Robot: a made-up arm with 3 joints. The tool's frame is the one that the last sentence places.
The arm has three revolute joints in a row. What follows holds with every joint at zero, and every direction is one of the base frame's.
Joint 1 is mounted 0.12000 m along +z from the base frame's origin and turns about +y.
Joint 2 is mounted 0.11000 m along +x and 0.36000 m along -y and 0.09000 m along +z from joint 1 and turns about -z.
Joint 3 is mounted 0.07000 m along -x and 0.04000 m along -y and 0.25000 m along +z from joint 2 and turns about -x.
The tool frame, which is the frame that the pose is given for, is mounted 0.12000 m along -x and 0.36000 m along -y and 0.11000 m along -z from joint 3; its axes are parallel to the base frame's.
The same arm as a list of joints. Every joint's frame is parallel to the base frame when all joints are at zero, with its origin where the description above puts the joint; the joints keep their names.
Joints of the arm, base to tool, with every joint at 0 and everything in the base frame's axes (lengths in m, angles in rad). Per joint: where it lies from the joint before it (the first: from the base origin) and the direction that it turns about. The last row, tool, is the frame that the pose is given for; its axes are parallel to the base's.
joint 1: axis 0 1 0 origin 0 0 0.12
joint 2: axis 0 0 -1 origin 0.11 -0.36 0.09
joint 3: axis -1 0 0 origin -0.07 -0.04 0.25
tool: origin -0.12 -0.36 -0.11

